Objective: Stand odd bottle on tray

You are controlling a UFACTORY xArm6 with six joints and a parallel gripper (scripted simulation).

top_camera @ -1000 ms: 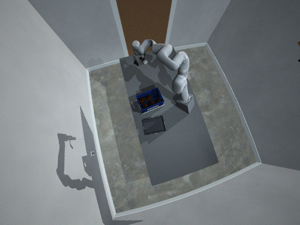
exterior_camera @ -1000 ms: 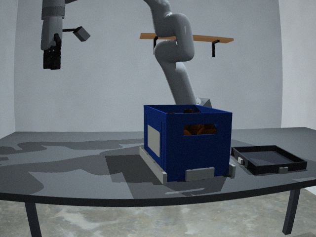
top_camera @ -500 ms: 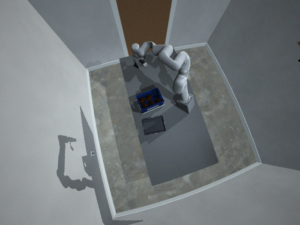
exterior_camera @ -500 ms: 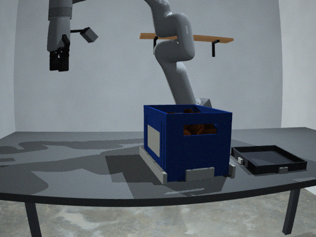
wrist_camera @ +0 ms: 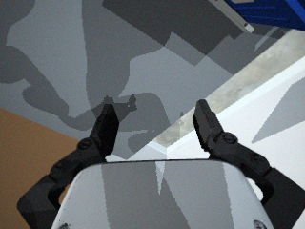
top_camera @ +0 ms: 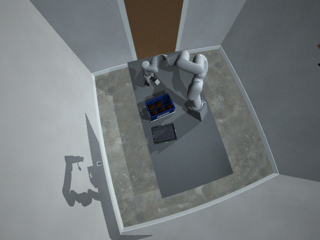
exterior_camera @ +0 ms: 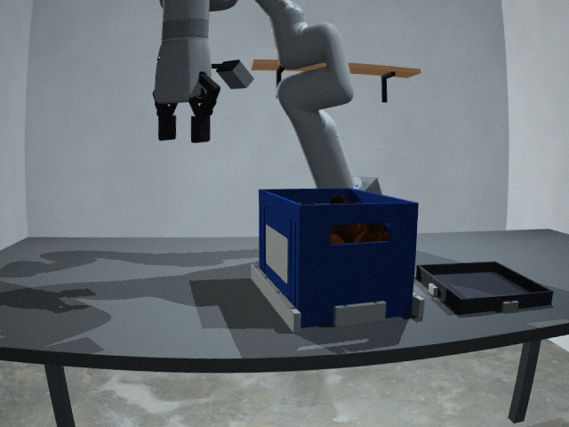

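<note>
My hand is 4 cm past the bottle, 20 cm to the right of it and 19 cm above it. Also, from my hand: blue crate: 4 cm behind, 24 cm to the left, 19 cm below; dark tray: 2 cm behind, 53 cm to the left, 26 cm below.
</note>
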